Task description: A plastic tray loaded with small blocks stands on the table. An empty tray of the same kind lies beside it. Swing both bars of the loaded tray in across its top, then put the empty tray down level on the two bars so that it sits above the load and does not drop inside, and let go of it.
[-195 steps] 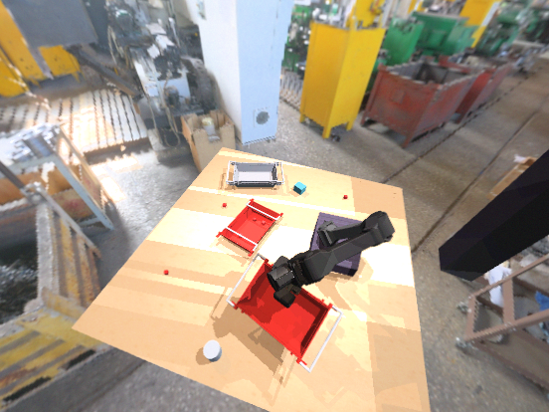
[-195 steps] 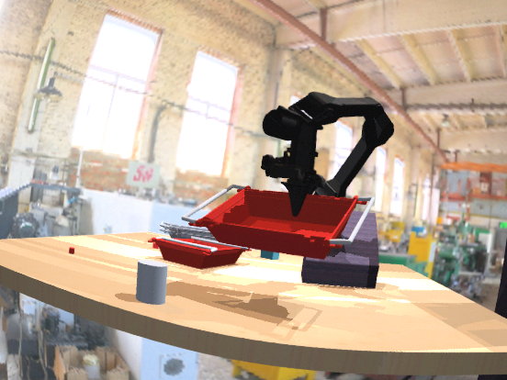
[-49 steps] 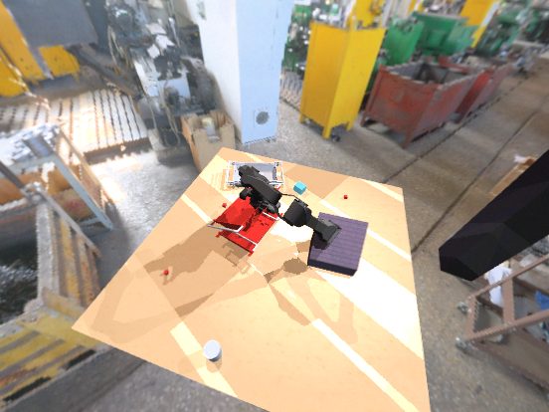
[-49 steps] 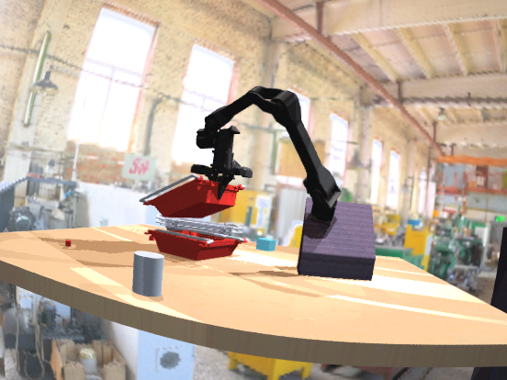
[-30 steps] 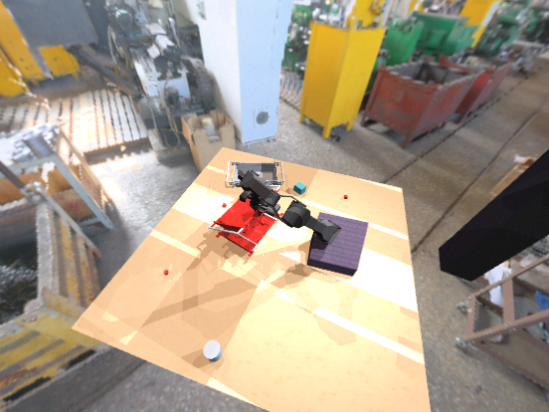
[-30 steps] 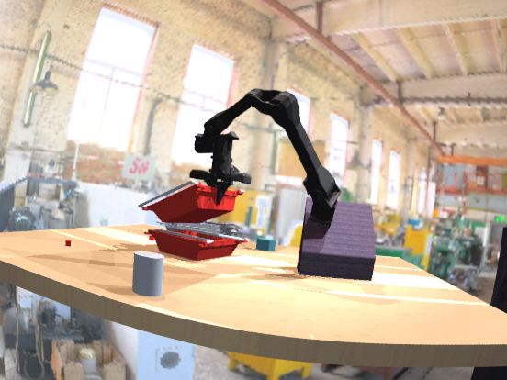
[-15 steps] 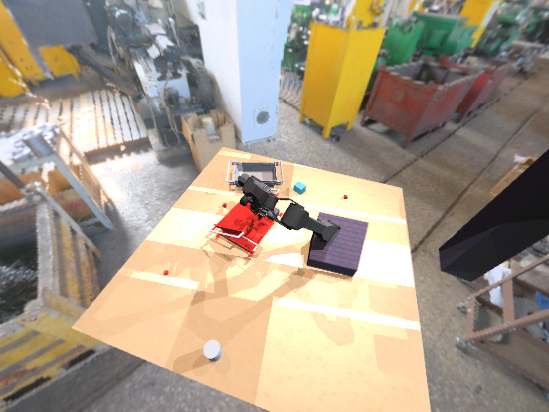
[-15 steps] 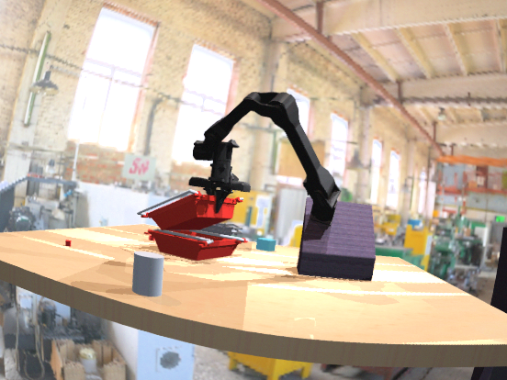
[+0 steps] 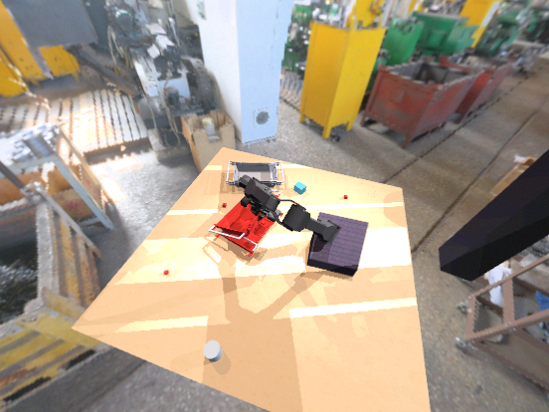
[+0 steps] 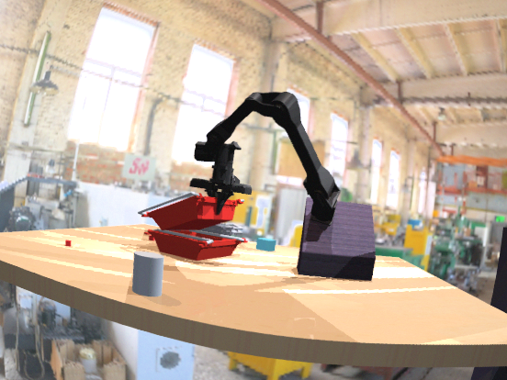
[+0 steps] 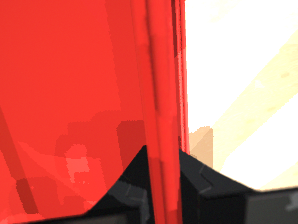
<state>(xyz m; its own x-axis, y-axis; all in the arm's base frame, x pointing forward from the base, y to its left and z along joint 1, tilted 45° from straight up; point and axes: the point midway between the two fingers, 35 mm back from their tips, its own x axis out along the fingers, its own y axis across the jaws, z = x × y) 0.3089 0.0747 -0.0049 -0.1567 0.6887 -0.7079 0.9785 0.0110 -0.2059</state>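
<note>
Right now the red tray is 8 cm ahead of my gripper tip and 1 cm to the right of it. Also, from my gripper tip: cyan block 41 cm to the right, 11 cm below, 8 cm behind; then grey cylinder 54 cm to the left, 10 cm below, 8 cm behind.
</note>
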